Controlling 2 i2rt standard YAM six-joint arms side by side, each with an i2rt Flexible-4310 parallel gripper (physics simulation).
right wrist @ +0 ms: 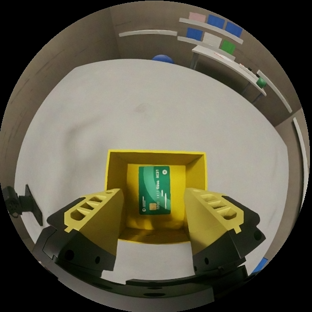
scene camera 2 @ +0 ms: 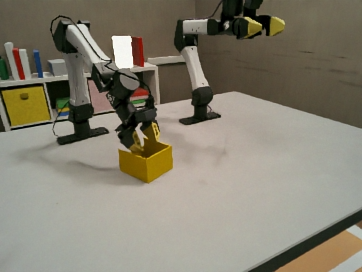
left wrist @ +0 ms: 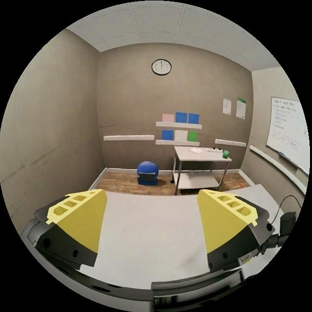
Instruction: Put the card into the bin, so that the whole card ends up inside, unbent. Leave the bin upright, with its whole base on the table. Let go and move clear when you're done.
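Pixels of known places: left gripper, fingertip midpoint: [scene camera 2: 273,27]; right gripper, fingertip midpoint: [scene camera 2: 149,147]; left arm's base, link origin: [scene camera 2: 200,119]; right arm's base, link origin: [scene camera 2: 83,136].
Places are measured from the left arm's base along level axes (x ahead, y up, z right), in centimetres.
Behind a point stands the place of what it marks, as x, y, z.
The green card [right wrist: 154,190] lies inside the yellow bin, down on its floor, and looks flat and unbent in the right wrist view. The yellow bin [scene camera 2: 146,169] {36.4, 4.4, 43.6} [right wrist: 157,239] stands upright on the table left of the middle in scene camera 2. My right gripper [scene camera 2: 145,139] {30.8, 7.9, 39.8} [right wrist: 153,193] is open, its fingertips at the bin's opening above the card, with a gap between the fingers and the card. My left gripper [scene camera 2: 264,26] {38.5, 39.7, 0.0} [left wrist: 151,196] is open and empty, held high above the table at the upper right of scene camera 2. The card does not show in scene camera 2.
The white table [scene camera 2: 240,190] {53.9, 0.0, 24.5} carries both arm bases. A white shelf unit [scene camera 2: 154,85] with books and a yellow box [scene camera 2: 25,112] stands behind it. In the left wrist view, a white trolley [left wrist: 202,154] and a blue ball chair [left wrist: 147,171] stand beyond the table.
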